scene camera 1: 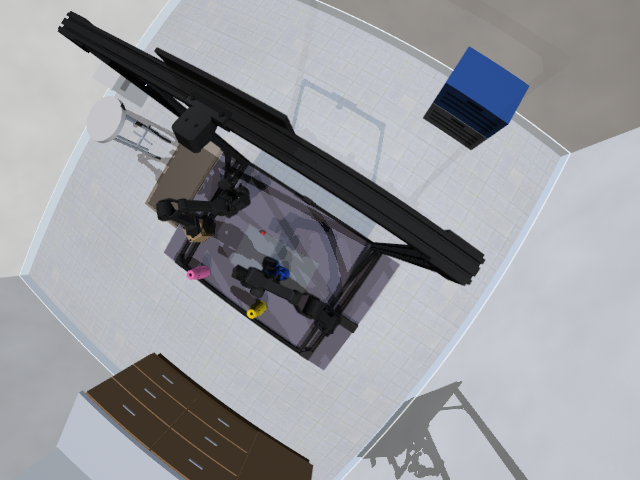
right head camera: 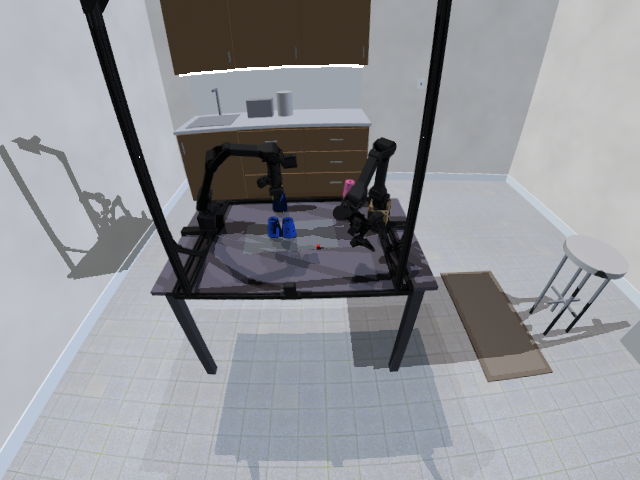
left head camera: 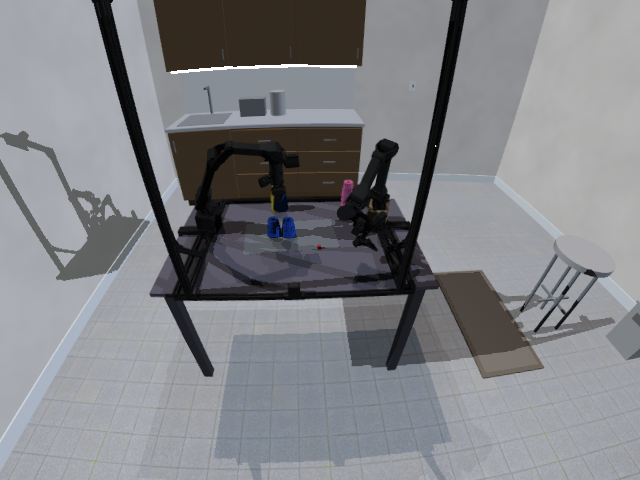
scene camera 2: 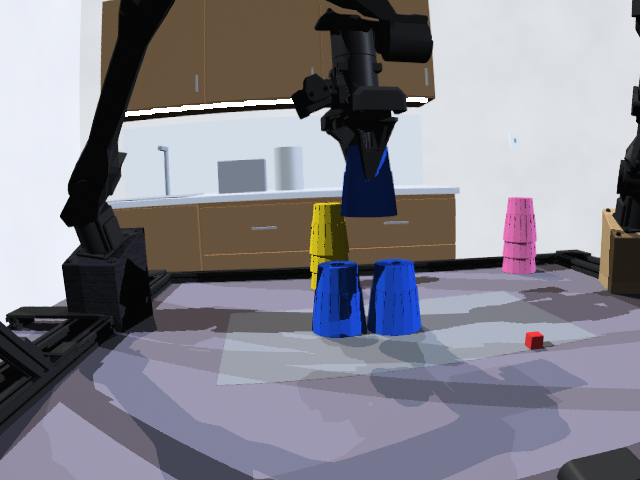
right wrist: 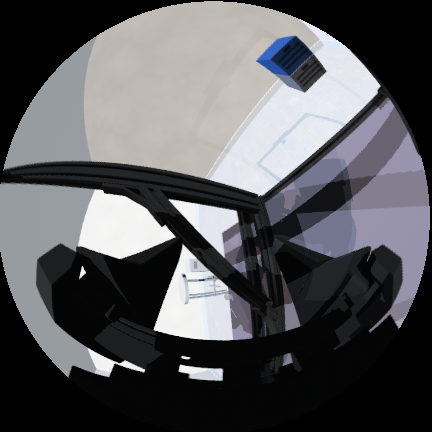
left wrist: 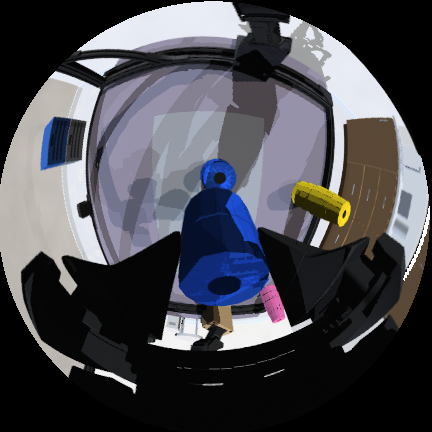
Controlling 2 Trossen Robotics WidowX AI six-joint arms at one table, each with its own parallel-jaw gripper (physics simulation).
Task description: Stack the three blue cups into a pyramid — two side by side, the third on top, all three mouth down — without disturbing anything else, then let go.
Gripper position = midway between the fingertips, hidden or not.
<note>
I see my left gripper [scene camera 2: 362,179], my right gripper [right head camera: 380,244] and a pale mat [left wrist: 182,142].
My left gripper also shows in the left wrist view [left wrist: 219,234]. My right gripper is seen too in the left head camera view [left head camera: 383,244] and in the right wrist view [right wrist: 228,242].
</note>
